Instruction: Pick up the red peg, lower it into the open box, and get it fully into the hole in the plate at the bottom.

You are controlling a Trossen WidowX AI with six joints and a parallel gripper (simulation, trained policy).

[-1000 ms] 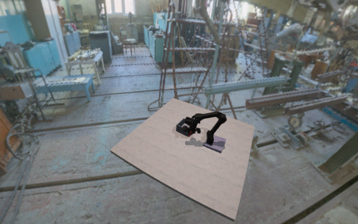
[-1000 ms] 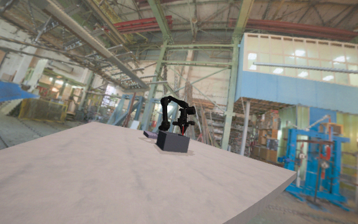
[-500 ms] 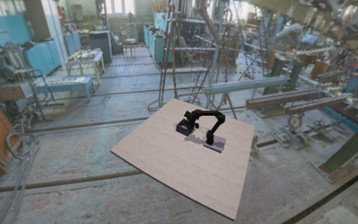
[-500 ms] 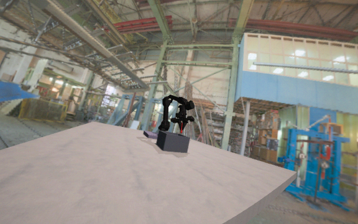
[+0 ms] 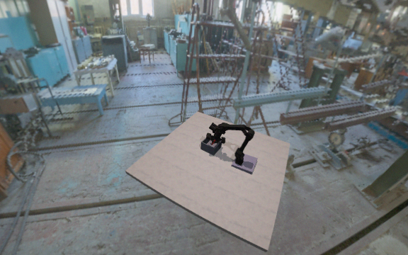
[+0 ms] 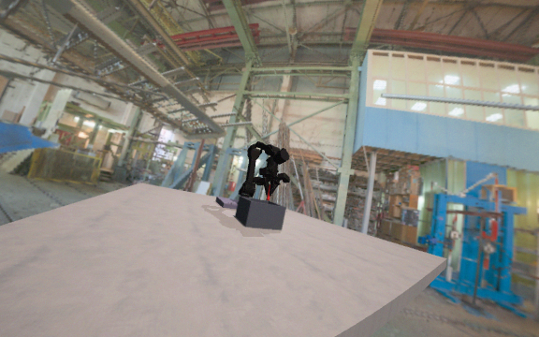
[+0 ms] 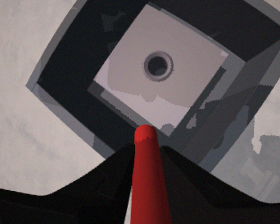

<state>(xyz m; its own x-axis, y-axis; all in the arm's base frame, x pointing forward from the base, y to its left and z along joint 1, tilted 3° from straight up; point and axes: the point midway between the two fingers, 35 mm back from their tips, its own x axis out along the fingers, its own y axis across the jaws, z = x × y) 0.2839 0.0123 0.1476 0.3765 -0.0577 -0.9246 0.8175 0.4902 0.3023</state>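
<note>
The dark box lies 4 cm ahead of my gripper tip, 5 cm to the right of it and 10 cm below it. Round my gripper tip: red peg: 1 cm behind, 2 cm above.
</note>
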